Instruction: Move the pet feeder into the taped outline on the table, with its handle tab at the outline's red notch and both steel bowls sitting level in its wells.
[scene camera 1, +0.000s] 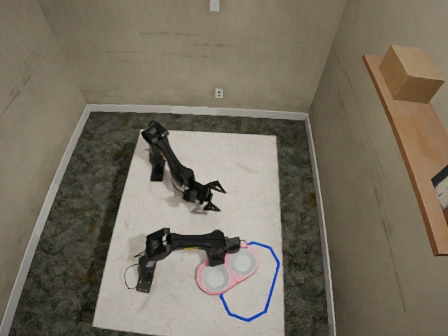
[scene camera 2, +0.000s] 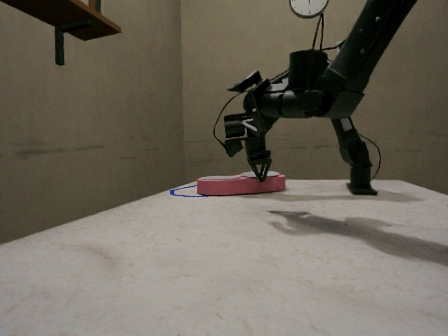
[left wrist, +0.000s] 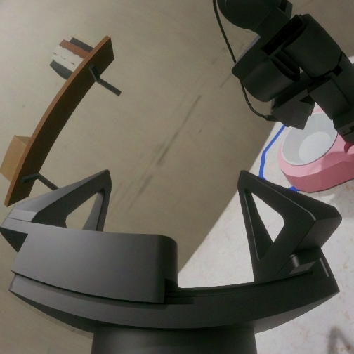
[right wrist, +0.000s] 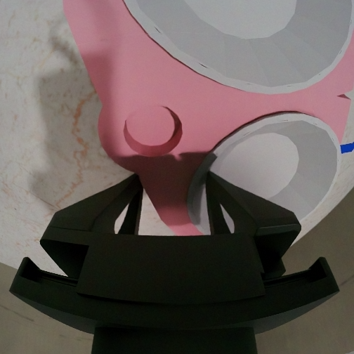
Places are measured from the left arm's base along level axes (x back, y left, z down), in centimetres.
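Pixels of known places: left gripper, fingertip midpoint: (scene camera 1: 223, 202) (scene camera 2: 235, 105); right gripper, fingertip midpoint: (scene camera 1: 213, 261) (scene camera 2: 261, 180); left arm's base at its link origin: (scene camera 1: 158, 167); right arm's base at its link origin: (scene camera 1: 147, 272) (scene camera 2: 359, 190).
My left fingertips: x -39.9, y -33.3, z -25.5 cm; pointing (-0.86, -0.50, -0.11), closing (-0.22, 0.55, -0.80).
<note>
Ahead of a thing's pixels: the offset from my left fingertips to its top centre.
The pink pet feeder {dz +20.6, dx -3.5, dy -24.4 cm} (scene camera 1: 229, 270) (scene camera 2: 240, 187) (left wrist: 320, 178) (right wrist: 125, 60) lies on the table, overlapping the left side of the blue taped outline (scene camera 1: 272, 288) (scene camera 2: 172, 192) (left wrist: 262, 162) (right wrist: 347, 148). Two grey bowls {dz +19.6, dx +2.1, dy -29.7 cm} (scene camera 1: 215, 278) {dz +20.4, dx -10.7, dy -21.5 cm} (scene camera 1: 243, 262) sit in its wells and look level. A round handle tab (right wrist: 152, 130) shows on its edge in the right wrist view. The red notch does not show. My right gripper (scene camera 2: 261, 179) (right wrist: 174, 178) is shut on the feeder's edge, one finger outside, one at the smaller-looking bowl. My left gripper (scene camera 1: 222, 201) (left wrist: 174, 176) is open and empty, above the table.
My right arm (scene camera 1: 195, 242) (left wrist: 305, 60) reaches over the feeder's upper left side in scene camera 1. A wall shelf (scene camera 1: 410, 140) (scene camera 2: 65, 17) (left wrist: 60, 115) with a box (scene camera 1: 410, 75) is beyond the table's right edge in scene camera 1.
</note>
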